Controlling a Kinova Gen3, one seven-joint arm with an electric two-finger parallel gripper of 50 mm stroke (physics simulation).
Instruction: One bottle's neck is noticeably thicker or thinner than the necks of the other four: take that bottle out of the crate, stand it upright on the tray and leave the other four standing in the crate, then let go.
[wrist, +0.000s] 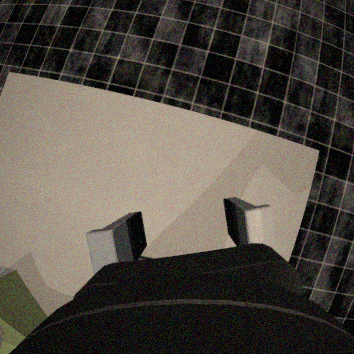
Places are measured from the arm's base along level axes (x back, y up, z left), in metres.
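Where they show: gripper, fingertip midpoint: (184, 222).
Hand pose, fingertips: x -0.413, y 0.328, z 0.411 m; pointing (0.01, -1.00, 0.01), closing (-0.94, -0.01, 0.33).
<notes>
After its pixels a point has its place.
My gripper (184, 222) @[x -0.413, y 0.328, z 0.411 m] is open in the lower middle of the wrist view, with nothing between its two fingers. It hangs above the pale beige table top. A green thing (20, 300) @[x -0.040, y -0.106, z 0.051 m] with a dark green side and a lighter green part shows at the lower left edge, left of the gripper. Only a corner of it is in the frame, and I cannot tell whether it is the crate or the tray. No bottle can be made out, so the necks cannot be compared here.
The beige table top (100, 150) @[x -0.187, y -0.165, z 0.468 m] spreads under the gripper, with its far edge and right corner showing. Shadows fall across its right part and beside the green thing. A dark tiled floor (200, 60) lies beyond the edges. The black gripper body hides the bottom middle.
</notes>
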